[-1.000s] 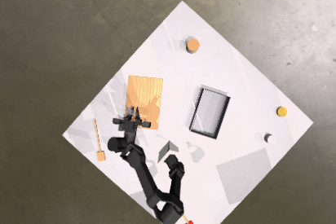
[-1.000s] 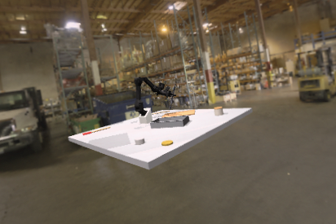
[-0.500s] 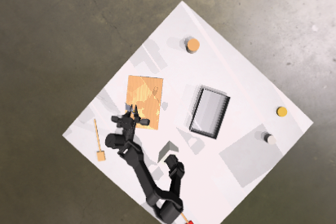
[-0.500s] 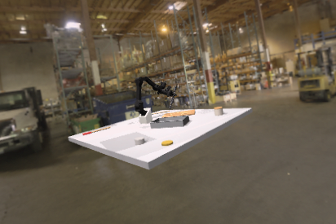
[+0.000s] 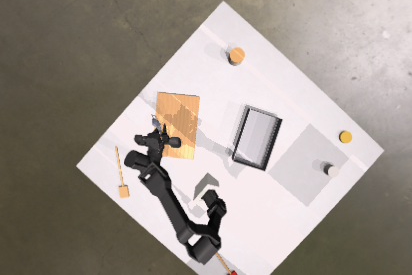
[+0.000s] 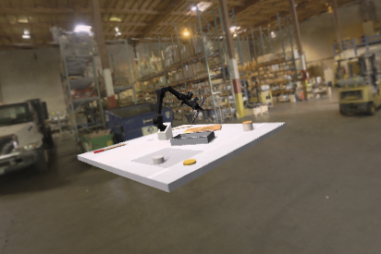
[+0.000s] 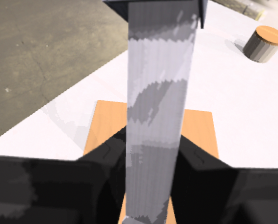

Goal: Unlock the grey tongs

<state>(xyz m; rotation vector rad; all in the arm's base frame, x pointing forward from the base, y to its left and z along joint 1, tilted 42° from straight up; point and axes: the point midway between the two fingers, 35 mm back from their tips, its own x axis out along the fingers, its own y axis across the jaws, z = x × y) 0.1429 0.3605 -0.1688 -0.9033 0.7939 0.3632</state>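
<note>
The wooden board lies 10 mm behind my gripper tip, 40 mm to the right of it and 190 mm below it. Round my gripper tip: red-handled tool (490 mm behind, 810 mm to the right, 190 mm below); then roasting tin (220 mm ahead, 440 mm to the right, 170 mm below).
</note>
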